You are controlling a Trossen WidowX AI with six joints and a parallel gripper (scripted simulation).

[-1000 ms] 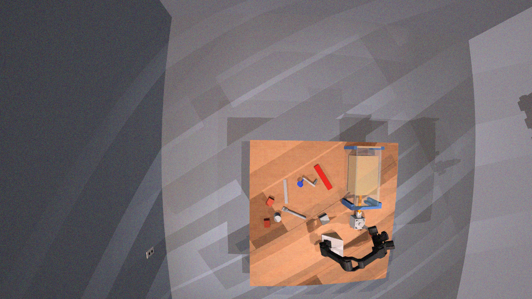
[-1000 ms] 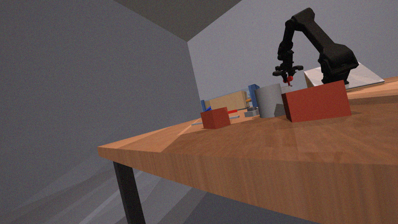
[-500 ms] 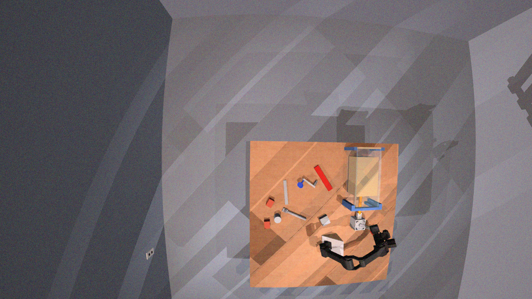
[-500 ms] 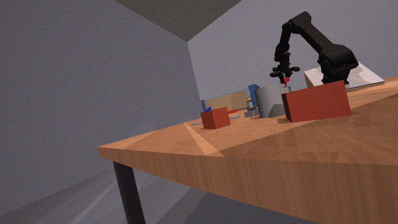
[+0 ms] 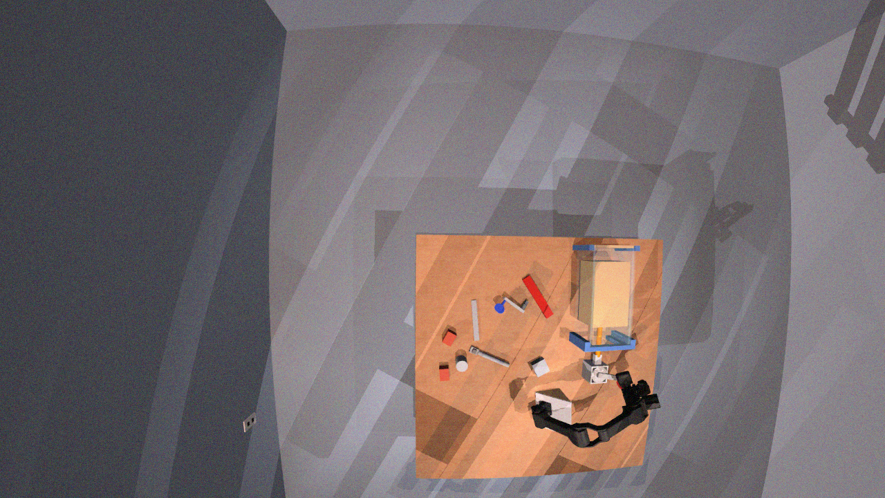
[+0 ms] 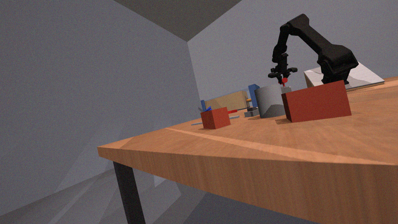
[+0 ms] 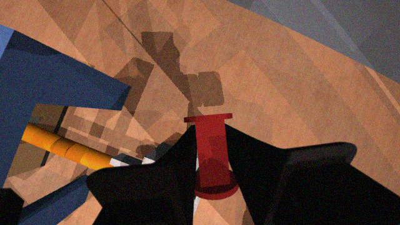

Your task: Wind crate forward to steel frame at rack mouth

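Now: gripper tip 5 cm to the right of the red-knobbed crank, 3 cm above it and 1 cm short of it. The rest, counted from my gripper tip: grey winch 10 cm to the left, 10 cm below, 1 cm ahead; then blue steel frame 19 cm ahead, 9 cm to the left, 3 cm below; then red grip 2 cm to the left, 1 cm behind.
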